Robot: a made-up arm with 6 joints. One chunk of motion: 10 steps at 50 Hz.
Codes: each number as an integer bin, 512 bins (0 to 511) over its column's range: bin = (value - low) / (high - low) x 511, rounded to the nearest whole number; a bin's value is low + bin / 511 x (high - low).
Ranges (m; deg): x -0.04..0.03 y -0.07..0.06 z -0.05..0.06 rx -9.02..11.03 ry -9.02..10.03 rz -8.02..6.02
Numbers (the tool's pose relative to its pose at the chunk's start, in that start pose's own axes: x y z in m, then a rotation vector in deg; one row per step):
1: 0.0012 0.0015 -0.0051 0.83 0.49 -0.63
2: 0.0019 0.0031 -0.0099 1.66 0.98 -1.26
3: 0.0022 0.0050 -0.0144 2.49 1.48 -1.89
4: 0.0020 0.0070 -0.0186 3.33 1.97 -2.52
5: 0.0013 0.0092 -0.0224 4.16 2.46 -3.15
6: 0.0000 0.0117 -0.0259 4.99 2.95 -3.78
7: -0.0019 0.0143 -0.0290 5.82 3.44 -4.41
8: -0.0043 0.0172 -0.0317 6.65 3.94 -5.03
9: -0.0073 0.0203 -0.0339 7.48 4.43 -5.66
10: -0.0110 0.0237 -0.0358 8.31 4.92 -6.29
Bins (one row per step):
1: 301 281 209 251 255 269
2: 306 287 186 272 268 246
3: 308 295 165 293 282 223
4: 307 303 146 315 295 200
5: 301 311 128 336 308 177
6: 292 321 112 357 321 154
7: 278 331 98 378 334 131
8: 261 343 85 399 348 109
9: 239 355 75 421 361 86
10: 212 368 66 442 374 63

